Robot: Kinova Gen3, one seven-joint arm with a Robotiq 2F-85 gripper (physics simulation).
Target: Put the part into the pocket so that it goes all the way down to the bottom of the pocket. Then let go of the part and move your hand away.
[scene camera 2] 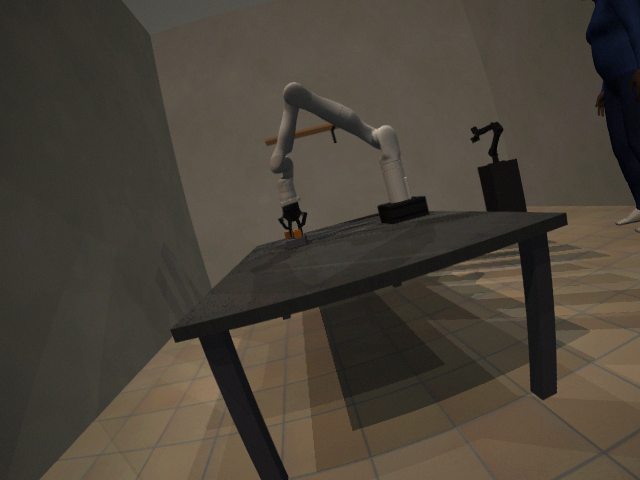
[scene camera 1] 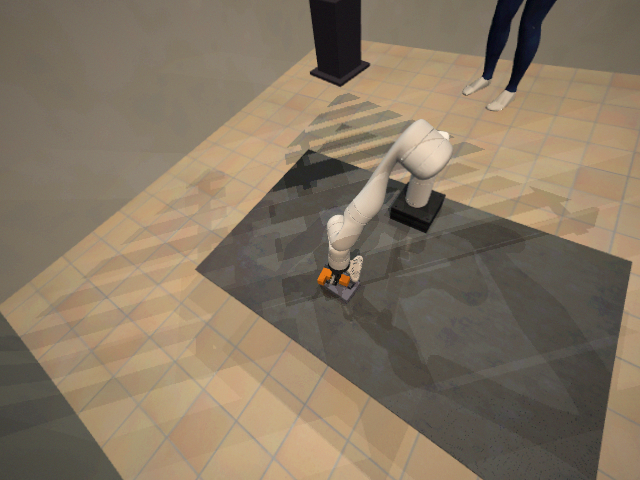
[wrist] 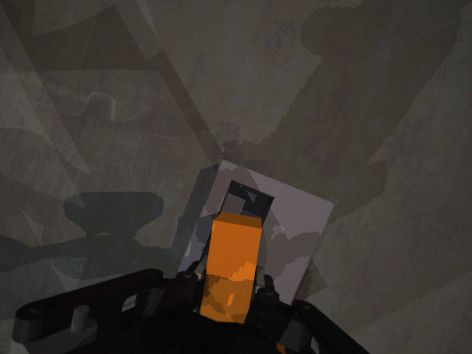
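Where they show: gripper, between the fingertips: (scene camera 2: 297, 236) (scene camera 1: 337, 279) (wrist: 232, 273); arm's base, origin of its link: (scene camera 2: 400, 200) (scene camera 1: 416, 199).
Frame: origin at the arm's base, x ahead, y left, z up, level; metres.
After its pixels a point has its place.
Observation:
The orange part (scene camera 1: 344, 280) @(x 0.480, y 0.022, z -0.014 m) (scene camera 2: 293, 235) (wrist: 234, 252) @(x 0.476, y 0.016, z -0.014 m) is held in my gripper (scene camera 1: 334, 280) @(x 0.486, y -0.010, z -0.042 m) (scene camera 2: 296, 230) @(x 0.486, y -0.010, z -0.042 m) (wrist: 232, 273) @(x 0.486, y -0.010, z -0.042 m), which is shut on it, with orange sticking out on both sides of the fingers. The grey block (scene camera 1: 344, 294) @(x 0.514, y 0.051, z -0.043 m) (scene camera 2: 298, 242) @(x 0.471, y 0.067, z -0.061 m) (wrist: 303, 210) @(x 0.508, y 0.058, z -0.043 m) lies right under the part. In the wrist view the dark pocket (wrist: 255, 198) @(x 0.476, y 0.045, z -0.074 m) shows past the part's far end, and its sides run at an angle to the part's sides. In scene camera 2 the part is very low over the block; whether they touch cannot be told. The rest of the pocket is hidden beneath the part.
The block lies on the dark table (scene camera 1: 465, 310) @(x 0.259, y 0.396, z -0.079 m) (scene camera 2: 361, 258) @(x 0.218, y 0.615, z -0.079 m). The arm's black base (scene camera 1: 417, 210) @(x 0.048, y 0.038, z -0.001 m) (scene camera 2: 403, 209) @(x 0.012, y 0.099, z -0.032 m) stands farther back on it. Beyond the table stand a dark pedestal (scene camera 1: 337, 41) (scene camera 2: 502, 186) and a person (scene camera 1: 524, 46) (scene camera 2: 617, 77). A brown bar (scene camera 2: 312, 130) is on the wall.

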